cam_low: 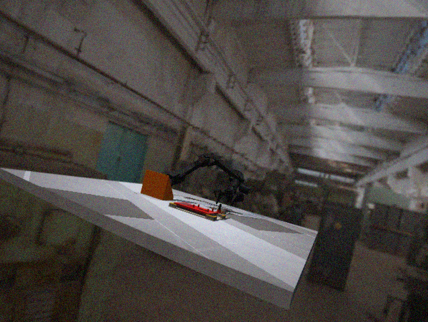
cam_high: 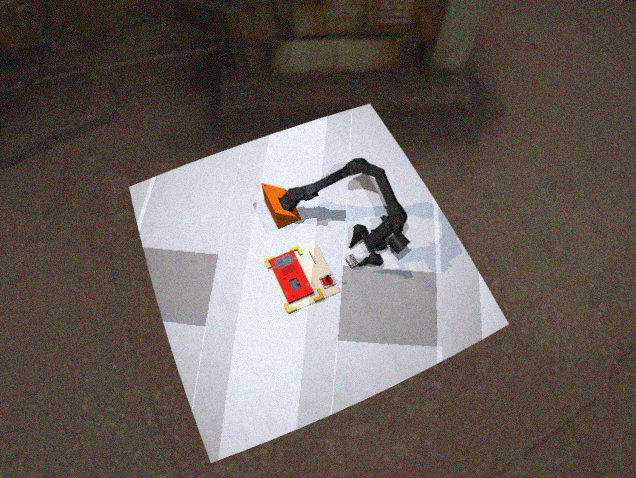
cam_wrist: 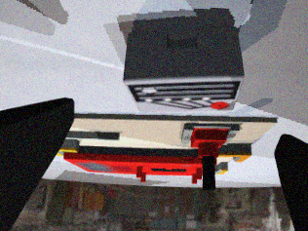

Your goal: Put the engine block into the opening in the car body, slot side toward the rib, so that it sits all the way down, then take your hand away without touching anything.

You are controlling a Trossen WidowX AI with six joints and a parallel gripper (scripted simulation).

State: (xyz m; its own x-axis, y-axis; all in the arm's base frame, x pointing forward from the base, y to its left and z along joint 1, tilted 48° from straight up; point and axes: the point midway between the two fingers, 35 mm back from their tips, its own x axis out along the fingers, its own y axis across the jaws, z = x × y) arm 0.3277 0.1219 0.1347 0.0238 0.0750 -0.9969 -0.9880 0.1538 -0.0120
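Right now my gripper tip is 3 cm above the grey engine block.
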